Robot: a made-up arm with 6 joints. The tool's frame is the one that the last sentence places. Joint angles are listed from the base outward.
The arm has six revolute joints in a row. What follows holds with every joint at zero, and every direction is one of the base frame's.
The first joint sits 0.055 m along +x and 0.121 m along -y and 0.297 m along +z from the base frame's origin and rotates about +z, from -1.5 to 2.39 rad.
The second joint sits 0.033 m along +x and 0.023 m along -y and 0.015 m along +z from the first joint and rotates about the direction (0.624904, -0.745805, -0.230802), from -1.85 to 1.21 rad.
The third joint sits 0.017 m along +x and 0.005 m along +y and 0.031 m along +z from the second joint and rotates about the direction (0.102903, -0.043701, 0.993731), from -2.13 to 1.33 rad.
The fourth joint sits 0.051 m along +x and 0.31 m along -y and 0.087 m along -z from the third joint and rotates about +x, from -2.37 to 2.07 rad.
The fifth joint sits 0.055 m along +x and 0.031 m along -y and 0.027 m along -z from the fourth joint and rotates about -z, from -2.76 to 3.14 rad.
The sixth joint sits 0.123 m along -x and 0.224 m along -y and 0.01 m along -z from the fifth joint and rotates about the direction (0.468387, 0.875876, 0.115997), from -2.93 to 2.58 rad.
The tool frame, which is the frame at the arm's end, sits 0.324 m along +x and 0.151 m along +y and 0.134 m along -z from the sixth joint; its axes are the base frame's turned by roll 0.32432, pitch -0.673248 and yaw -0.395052 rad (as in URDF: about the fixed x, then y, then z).
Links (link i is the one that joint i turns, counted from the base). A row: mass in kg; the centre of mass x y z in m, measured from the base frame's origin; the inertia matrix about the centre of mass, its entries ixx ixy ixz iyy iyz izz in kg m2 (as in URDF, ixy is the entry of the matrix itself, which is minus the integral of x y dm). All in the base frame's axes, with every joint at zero. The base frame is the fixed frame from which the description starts. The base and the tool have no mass.
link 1: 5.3; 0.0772 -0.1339 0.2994; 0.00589 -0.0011 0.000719 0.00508 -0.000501 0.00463
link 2: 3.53; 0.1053 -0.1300 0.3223; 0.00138 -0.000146 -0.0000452 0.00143 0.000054 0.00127
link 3: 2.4; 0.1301 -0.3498 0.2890; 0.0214 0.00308 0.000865 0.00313 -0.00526 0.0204
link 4: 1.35; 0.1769 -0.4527 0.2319; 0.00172 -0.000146 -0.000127 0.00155 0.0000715 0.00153
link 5: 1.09; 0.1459 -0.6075 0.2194; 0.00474 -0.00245 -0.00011 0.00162 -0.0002 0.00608
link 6: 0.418; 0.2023 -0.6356 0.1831; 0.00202 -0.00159 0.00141 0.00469 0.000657 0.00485
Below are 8 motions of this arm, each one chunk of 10 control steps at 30 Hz.
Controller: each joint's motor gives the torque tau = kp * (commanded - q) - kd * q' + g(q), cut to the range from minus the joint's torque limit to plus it. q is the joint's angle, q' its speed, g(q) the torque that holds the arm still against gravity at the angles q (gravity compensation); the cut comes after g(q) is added. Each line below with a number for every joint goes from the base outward.
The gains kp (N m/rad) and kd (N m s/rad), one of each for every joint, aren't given. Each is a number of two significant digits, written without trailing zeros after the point. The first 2 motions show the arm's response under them.
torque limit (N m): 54 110 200 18 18 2.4
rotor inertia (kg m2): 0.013 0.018 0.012 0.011 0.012 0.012
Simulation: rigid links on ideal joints. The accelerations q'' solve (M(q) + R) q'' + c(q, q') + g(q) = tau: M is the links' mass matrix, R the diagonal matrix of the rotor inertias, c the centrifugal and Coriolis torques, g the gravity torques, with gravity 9.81 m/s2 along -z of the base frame. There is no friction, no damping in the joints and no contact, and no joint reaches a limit. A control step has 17 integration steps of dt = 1/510 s. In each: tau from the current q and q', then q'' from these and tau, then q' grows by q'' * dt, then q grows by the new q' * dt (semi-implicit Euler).
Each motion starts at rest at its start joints. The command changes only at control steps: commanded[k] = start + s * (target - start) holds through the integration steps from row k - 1 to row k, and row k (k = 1, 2, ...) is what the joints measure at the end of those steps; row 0 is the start. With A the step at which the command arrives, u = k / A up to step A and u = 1 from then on. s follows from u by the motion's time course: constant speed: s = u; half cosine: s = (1 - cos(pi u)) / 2; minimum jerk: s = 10 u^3 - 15 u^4 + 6 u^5; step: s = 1 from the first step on.
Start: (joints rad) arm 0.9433 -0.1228 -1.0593 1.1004 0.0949 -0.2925
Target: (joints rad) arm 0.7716 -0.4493 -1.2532 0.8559 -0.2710 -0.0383
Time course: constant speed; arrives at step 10
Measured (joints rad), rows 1 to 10:
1: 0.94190 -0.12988 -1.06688 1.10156 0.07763 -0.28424
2: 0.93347 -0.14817 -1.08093 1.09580 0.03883 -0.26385
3: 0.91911 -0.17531 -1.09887 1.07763 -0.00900 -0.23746
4: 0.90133 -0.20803 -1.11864 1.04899 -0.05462 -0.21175
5: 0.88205 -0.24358 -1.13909 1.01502 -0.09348 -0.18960
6: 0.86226 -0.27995 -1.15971 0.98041 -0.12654 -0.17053
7: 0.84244 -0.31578 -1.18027 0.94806 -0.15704 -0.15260
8: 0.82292 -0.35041 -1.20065 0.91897 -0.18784 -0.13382
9: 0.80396 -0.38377 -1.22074 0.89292 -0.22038 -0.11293
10: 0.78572 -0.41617 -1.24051 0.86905 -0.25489 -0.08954
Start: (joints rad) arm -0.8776 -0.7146 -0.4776 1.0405 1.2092 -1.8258
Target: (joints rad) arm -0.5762 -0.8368 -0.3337 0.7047 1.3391 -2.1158
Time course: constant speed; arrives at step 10
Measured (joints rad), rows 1 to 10:
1: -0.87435 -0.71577 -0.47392 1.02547 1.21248 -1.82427
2: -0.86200 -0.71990 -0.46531 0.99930 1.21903 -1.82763
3: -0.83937 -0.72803 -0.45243 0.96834 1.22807 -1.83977
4: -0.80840 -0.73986 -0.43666 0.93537 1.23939 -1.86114
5: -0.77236 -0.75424 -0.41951 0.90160 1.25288 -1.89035
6: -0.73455 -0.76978 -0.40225 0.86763 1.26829 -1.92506
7: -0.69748 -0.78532 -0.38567 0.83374 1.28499 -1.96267
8: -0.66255 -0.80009 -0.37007 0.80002 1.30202 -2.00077
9: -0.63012 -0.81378 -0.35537 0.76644 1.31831 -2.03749
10: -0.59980 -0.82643 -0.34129 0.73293 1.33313 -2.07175
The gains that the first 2 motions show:
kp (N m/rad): 180 210 450 37 27 5.4
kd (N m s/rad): 9 11 18 1.7 0.87 0.38
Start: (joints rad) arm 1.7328 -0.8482 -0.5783 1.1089 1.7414 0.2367
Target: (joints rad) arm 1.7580 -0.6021 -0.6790 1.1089 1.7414 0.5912
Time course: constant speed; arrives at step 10
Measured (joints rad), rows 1 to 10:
1: 1.73800 -0.83998 -0.58321 1.10978 1.74520 0.23995
2: 1.74282 -0.82439 -0.59069 1.11070 1.75045 0.25344
3: 1.74555 -0.80365 -0.59982 1.11116 1.75342 0.27785
4: 1.74646 -0.77977 -0.60997 1.11106 1.75238 0.31037
5: 1.74649 -0.75429 -0.62059 1.11048 1.74806 0.34739
6: 1.74650 -0.72827 -0.63130 1.10966 1.74263 0.38592
7: 1.74706 -0.70237 -0.64187 1.10885 1.73821 0.42419
8: 1.74840 -0.67689 -0.65220 1.10829 1.73597 0.46154
9: 1.75049 -0.65192 -0.66232 1.10807 1.73593 0.49799
10: 1.75315 -0.62736 -0.67228 1.10814 1.73734 0.53390

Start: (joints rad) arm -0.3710 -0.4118 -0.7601 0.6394 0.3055 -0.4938
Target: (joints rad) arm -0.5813 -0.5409 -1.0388 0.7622 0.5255 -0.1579
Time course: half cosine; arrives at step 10
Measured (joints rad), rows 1 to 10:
1: -0.37052 -0.41278 -0.76253 0.64163 0.30435 -0.49223
2: -0.37057 -0.41702 -0.77153 0.64919 0.30162 -0.48476
3: -0.37460 -0.42632 -0.78964 0.66185 0.30091 -0.46690
4: -0.38631 -0.44085 -0.81751 0.67699 0.30823 -0.43711
5: -0.40824 -0.45939 -0.85415 0.69177 0.32859 -0.39740
6: -0.44087 -0.47976 -0.89700 0.70425 0.36373 -0.35226
7: -0.48212 -0.49935 -0.94229 0.71400 0.41164 -0.30700
8: -0.52744 -0.51576 -0.98536 0.72201 0.46716 -0.26617
9: -0.57060 -0.52722 -1.02126 0.72973 0.52303 -0.23263
10: -0.60507 -0.53287 -1.04545 0.73751 0.57085 -0.20761

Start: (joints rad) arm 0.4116 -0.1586 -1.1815 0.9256 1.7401 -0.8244
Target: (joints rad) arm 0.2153 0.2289 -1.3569 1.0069 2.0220 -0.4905
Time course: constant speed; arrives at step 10
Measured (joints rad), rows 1 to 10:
1: 0.41171 -0.14900 -1.18718 0.92999 1.75139 -0.82468
2: 0.40461 -0.12533 -1.19842 0.93692 1.77915 -0.81819
3: 0.38869 -0.09137 -1.21439 0.94423 1.81525 -0.80024
4: 0.36612 -0.05195 -1.23344 0.95151 1.84996 -0.77139
5: 0.34049 -0.01048 -1.25371 0.95885 1.87830 -0.73510
6: 0.31487 0.03118 -1.27381 0.96633 1.90087 -0.69522
7: 0.29097 0.07220 -1.29304 0.97394 1.92137 -0.65469
8: 0.26922 0.11233 -1.31130 0.98165 1.94363 -0.61528
9: 0.24922 0.15161 -1.32883 0.98955 1.96970 -0.57775
10: 0.23026 0.19024 -1.34596 0.99768 1.99948 -0.54215

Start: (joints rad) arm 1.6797 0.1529 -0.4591 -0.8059 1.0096 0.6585
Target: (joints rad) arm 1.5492 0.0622 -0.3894 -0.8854 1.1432 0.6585
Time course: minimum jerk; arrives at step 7
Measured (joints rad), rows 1 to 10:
1: 1.67850 0.15227 -0.45802 -0.80641 1.01104 0.65892
2: 1.67150 0.14821 -0.45201 -0.80982 1.02015 0.66136
3: 1.65564 0.13752 -0.43956 -0.81916 1.04296 0.66639
4: 1.63187 0.11988 -0.42314 -0.83502 1.07772 0.67179
5: 1.60477 0.09897 -0.40762 -0.85418 1.11410 0.67378
6: 1.58049 0.08063 -0.39748 -0.87119 1.13941 0.66987
7: 1.56312 0.06899 -0.39388 -0.88204 1.14752 0.66115
8: 1.55179 0.06347 -0.39342 -0.88707 1.14393 0.65201
9: 1.54514 0.06137 -0.39356 -0.88874 1.13811 0.64606
10: 1.54225 0.06081 -0.39337 -0.88883 1.13545 0.64409

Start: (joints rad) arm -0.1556 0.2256 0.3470 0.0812 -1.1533 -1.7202
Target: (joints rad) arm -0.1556 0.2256 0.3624 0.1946 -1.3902 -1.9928
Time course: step
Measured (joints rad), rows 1 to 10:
1: -0.16779 0.22576 0.35069 0.11592 -1.22544 -1.75861
2: -0.17514 0.22557 0.35185 0.16022 -1.33168 -1.83710
3: -0.17210 0.22580 0.35537 0.18526 -1.39859 -1.91605
4: -0.16234 0.22605 0.36031 0.19510 -1.42155 -1.97338
5: -0.15141 0.22592 0.36475 0.19896 -1.41995 -2.00395
6: -0.14325 0.22556 0.36757 0.20088 -1.41221 -2.01329
7: -0.13933 0.22524 0.36862 0.20149 -1.40690 -2.01010
8: -0.13930 0.22510 0.36829 0.20079 -1.40443 -2.00196
9: -0.14198 0.22513 0.36708 0.19916 -1.40232 -1.99392
10: -0.14611 0.22525 0.36546 0.19722 -1.39882 -1.98852

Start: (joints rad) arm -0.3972 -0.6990 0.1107 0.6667 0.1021 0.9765
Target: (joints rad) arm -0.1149 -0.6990 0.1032 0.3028 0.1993 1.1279
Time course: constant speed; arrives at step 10
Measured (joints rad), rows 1 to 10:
1: -0.39222 -0.69615 0.10867 0.65836 0.10806 0.98058
2: -0.37995 -0.69411 0.10602 0.63718 0.12177 0.99024
3: -0.36020 -0.69381 0.10373 0.60491 0.13867 1.00420
4: -0.33418 -0.69479 0.10237 0.56590 0.15324 1.02021
5: -0.30367 -0.69625 0.10211 0.52433 0.16250 1.03627
6: -0.27047 -0.69760 0.10275 0.48292 0.16673 1.05117
7: -0.23620 -0.69862 0.10389 0.44280 0.16835 1.06463
8: -0.20210 -0.69933 0.10503 0.40405 0.17020 1.07700
9: -0.16907 -0.69983 0.10581 0.36635 0.17435 1.08898
10: -0.13760 -0.70017 0.10599 0.32937 0.18155 1.10128

